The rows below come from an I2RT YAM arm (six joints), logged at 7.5 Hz.
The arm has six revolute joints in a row. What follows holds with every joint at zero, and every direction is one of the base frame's. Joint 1 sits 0.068 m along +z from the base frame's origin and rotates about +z. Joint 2 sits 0.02 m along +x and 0.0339 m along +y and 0.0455 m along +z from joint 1 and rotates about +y. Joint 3 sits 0.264 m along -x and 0.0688 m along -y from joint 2 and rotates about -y. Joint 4 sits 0.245 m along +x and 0.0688 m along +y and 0.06 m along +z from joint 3 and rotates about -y. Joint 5 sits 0.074 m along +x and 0.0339 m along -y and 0.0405 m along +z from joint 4 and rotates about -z. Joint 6 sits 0.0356 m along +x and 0.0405 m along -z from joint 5 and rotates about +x. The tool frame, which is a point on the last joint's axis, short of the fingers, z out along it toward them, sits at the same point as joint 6; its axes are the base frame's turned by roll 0, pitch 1.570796 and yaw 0 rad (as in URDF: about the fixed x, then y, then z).
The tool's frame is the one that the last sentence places.
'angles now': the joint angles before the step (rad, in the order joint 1, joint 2, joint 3, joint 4, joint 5, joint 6). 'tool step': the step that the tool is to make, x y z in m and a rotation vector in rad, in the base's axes. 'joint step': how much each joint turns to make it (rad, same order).
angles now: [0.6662 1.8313 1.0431 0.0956 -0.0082 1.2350]
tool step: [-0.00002 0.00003 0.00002 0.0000 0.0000 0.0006]
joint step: [0.0001 0.0000 0.0001 -0.0001 -0.0004 -0.0003]
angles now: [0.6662 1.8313 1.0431 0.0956 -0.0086 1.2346]
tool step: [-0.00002 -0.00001 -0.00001 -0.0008 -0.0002 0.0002]
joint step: [0.0000 0.0000 0.0000 -0.0004 0.0004 -0.0007]
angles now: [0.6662 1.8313 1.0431 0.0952 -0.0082 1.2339]
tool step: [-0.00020 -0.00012 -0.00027 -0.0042 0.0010 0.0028]
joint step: [0.0000 0.0000 0.0001 -0.0035 -0.0004 -0.0038]
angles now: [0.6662 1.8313 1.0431 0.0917 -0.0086 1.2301]
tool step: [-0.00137 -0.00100 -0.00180 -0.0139 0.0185 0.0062]
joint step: [-0.0003 -0.0004 0.0001 -0.0236 -0.0053 -0.0039]
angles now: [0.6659 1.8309 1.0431 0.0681 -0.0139 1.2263]
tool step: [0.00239 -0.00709 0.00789 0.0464 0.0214 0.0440]
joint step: [-0.0264 -0.0244 0.0001 -0.0138 -0.0858 -0.0084]
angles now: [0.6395 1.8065 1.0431 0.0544 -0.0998 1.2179]
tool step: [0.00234 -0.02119 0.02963 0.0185 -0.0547 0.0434]
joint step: [-0.0557 -0.0935 0.0000 -0.0482 -0.0663 -0.0760]
